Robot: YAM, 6 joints.
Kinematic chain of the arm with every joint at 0, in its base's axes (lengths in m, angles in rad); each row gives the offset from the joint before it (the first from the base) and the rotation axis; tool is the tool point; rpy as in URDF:
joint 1: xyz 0 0 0.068 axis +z
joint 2: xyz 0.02 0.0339 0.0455 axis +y
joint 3: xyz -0.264 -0.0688 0 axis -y
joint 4: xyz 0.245 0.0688 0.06 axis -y
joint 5: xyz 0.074 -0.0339 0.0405 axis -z
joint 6: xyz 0.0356 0 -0.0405 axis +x
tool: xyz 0 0 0 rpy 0 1.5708 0
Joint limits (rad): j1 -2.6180..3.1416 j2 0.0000..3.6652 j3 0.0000..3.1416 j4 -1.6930..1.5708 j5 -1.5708..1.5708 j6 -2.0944..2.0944
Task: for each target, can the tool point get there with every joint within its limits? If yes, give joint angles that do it. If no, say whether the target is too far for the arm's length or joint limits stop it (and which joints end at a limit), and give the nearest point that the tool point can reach.
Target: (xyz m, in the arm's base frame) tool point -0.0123 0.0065 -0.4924
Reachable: no: joint limits stop it (at a limit: joint 2) | nearest point -0.0778 0.0411 -0.3427 | short by 0.167 m
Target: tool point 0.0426 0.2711 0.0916
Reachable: yes | joints 1.2917 1.8199 0.5314 0.5212 -1.2483 -0.9874
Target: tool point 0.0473 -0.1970 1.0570
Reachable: no: too far | nearest point 0.0324 -0.1351 0.7279 | short by 0.335 m
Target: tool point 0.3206 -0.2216 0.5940
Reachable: yes | joints -0.5480 1.9953 2.4814 0.3037 0.6692 -1.5491
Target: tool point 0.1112 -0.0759 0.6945
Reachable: yes | joints 2.6710 1.0321 2.3369 0.5020 -0.5056 0.6736
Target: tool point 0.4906 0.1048 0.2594
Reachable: yes | joints 0.2780 2.1836 1.6850 0.4331 1.2572 0.8930
